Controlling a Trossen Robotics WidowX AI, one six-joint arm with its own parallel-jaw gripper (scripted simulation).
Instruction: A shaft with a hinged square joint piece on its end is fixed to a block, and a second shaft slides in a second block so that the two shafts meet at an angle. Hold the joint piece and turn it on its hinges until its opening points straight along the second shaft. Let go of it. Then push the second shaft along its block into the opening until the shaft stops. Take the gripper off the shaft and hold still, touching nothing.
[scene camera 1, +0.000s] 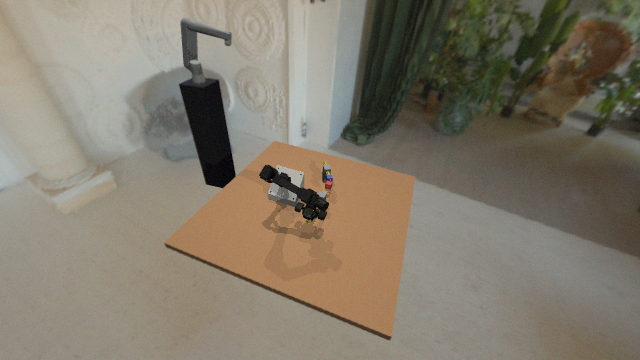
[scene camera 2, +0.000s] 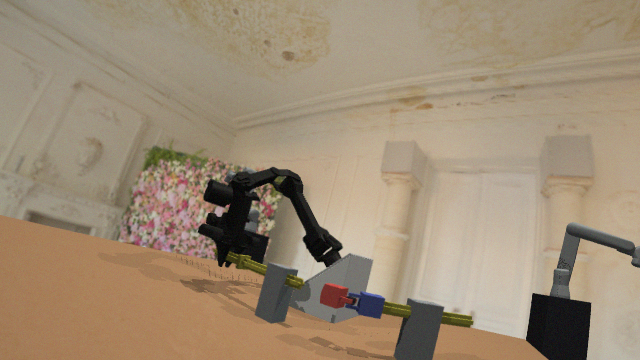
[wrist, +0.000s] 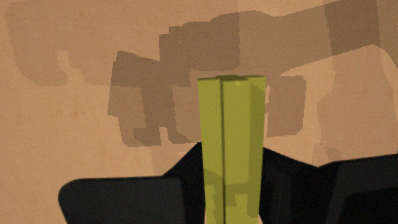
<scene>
In view: my gripper (scene camera 2: 223, 266).
My gripper is seen too in the wrist view (wrist: 220, 147).
</scene>
